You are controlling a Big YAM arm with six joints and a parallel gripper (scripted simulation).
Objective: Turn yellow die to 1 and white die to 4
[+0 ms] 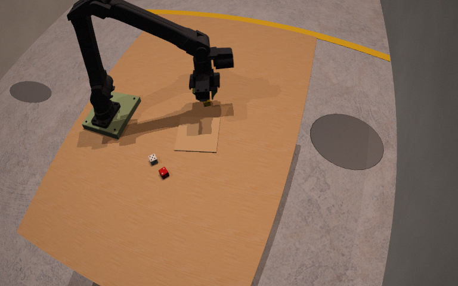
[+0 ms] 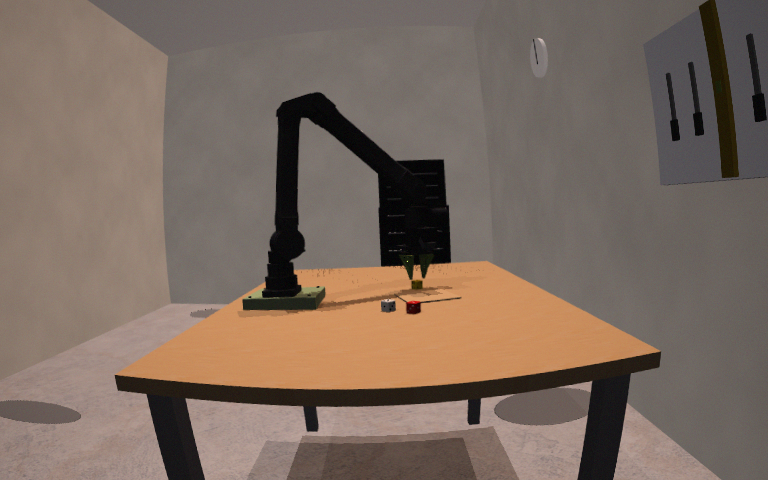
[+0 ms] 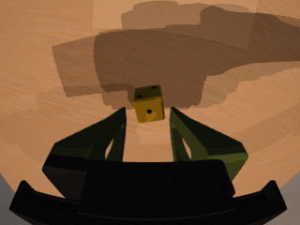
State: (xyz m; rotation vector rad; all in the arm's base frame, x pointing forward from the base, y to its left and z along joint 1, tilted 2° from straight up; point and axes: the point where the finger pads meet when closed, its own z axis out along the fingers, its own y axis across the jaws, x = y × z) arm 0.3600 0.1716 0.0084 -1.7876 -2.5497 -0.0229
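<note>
The yellow die is 30 mm below my hand. Also, from my hand: tan mat 20 mm ahead, 130 mm to the right, 40 mm below; then red die 30 mm behind, 310 mm to the right, 30 mm below; then white die 80 mm behind, 280 mm to the right, 30 mm below.
</note>
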